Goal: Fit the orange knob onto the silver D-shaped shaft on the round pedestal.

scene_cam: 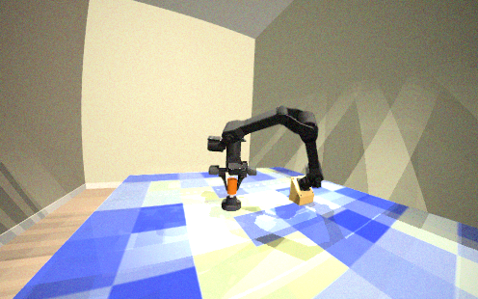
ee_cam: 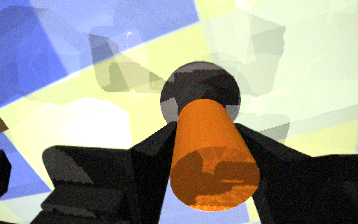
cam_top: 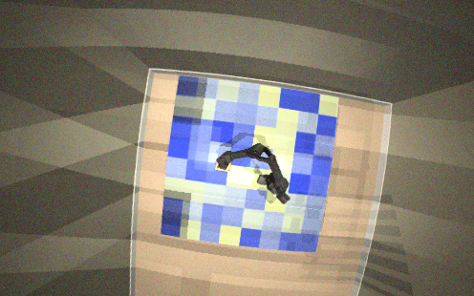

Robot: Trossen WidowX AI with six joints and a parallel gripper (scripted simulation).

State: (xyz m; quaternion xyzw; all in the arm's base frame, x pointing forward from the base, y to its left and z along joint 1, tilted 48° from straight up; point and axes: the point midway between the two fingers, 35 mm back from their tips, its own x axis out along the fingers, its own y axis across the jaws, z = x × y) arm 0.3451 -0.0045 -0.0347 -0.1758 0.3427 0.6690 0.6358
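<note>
Now: the orange knob 30 mm above my gripper tip. Also, from my gripper tip: round dark pedestal 40 mm below.
</note>
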